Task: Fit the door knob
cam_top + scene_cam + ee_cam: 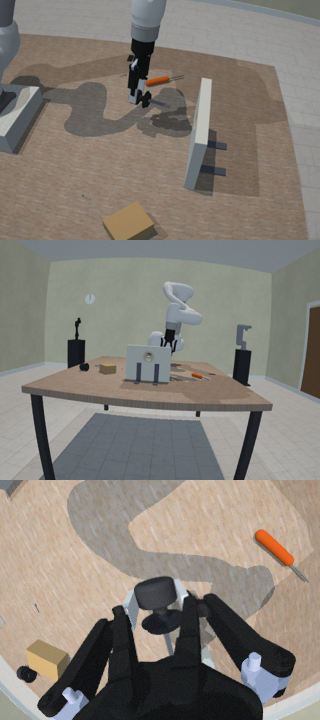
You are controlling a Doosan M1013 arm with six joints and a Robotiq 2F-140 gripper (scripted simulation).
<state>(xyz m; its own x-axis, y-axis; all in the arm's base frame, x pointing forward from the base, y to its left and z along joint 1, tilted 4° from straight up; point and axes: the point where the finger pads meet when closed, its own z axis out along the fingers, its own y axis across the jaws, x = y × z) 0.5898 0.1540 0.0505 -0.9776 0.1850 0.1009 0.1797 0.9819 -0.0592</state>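
Now: hand 240 mm short of the white door panel, 110 mm to the left of it and 10 mm above it. Round my hand: tan box: 460 mm to the right, 120 mm below, 90 mm ahead; then small black piece: 420 mm to the left, 150 mm below, 140 mm behind; then small screw: 380 mm to the right, 150 mm below, 80 mm behind.
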